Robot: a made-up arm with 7 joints. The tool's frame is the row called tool.
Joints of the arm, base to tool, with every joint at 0 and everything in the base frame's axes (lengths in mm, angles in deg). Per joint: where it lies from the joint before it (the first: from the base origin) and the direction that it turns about. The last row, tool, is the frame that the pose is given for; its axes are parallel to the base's.
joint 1: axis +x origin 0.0 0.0 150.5
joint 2: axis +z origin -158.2 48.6 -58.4
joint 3: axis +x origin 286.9 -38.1 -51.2
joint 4: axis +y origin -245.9 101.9 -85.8
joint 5: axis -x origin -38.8 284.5 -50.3
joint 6: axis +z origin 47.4 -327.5 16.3
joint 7: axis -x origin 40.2 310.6 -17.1
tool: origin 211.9 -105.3 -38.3
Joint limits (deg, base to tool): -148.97..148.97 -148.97..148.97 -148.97..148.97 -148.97..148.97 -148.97..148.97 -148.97..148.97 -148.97..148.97
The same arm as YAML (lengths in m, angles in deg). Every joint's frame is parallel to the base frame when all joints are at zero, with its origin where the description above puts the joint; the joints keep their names.
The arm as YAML. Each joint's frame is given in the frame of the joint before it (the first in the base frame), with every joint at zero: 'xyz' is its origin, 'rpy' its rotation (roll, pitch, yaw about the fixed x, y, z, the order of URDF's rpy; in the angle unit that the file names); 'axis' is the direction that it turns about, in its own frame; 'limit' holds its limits. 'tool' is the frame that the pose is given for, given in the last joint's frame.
units:
  length: m
  angle: deg
joints:
  - name: joint 1
    type: revolute
    origin:
      xyz: [0.0, 0.0, 0.1505]
      rpy: [0.0, 0.0, 0.0]
    axis: [1.0, 0.0, 0.0]
    limit:
      lower: -148.97
      upper: 148.97
  - name: joint 2
    type: revolute
    origin:
      xyz: [-0.1582, 0.0486, -0.0584]
      rpy: [0.0, 0.0, 0.0]
    axis: [0.0, 0.0, 1.0]
    limit:
      lower: -148.97
      upper: 148.97
  - name: joint 3
    type: revolute
    origin:
      xyz: [0.2869, -0.0381, -0.0512]
      rpy: [0.0, 0.0, 0.0]
    axis: [1.0, 0.0, 0.0]
    limit:
      lower: -148.97
      upper: 148.97
  - name: joint 4
    type: revolute
    origin:
      xyz: [-0.2459, 0.1019, -0.0858]
      rpy: [0.0, 0.0, 0.0]
    axis: [0.0, 1.0, 0.0]
    limit:
      lower: -148.97
      upper: 148.97
  - name: joint 5
    type: revolute
    origin:
      xyz: [-0.0388, 0.2845, -0.0503]
      rpy: [0.0, 0.0, 0.0]
    axis: [-1.0, 0.0, 0.0]
    limit:
      lower: -148.97
      upper: 148.97
  - name: joint 6
    type: revolute
    origin:
      xyz: [0.0474, -0.3275, 0.0163]
      rpy: [0.0, 0.0, 0.0]
    axis: [0.0, 0.0, 1.0]
    limit:
      lower: -148.97
      upper: 148.97
  - name: joint 7
    type: revolute
    origin:
      xyz: [0.0402, 0.3106, -0.0171]
      rpy: [0.0, 0.0, 0.0]
    axis: [-1.0, 0.0, 0.0]
    limit:
      lower: -148.97
      upper: 148.97
tool:
  origin:
    xyz: [0.2119, -0.1053, -0.0383]
    rpy: [0.0, 0.0, 0.0]

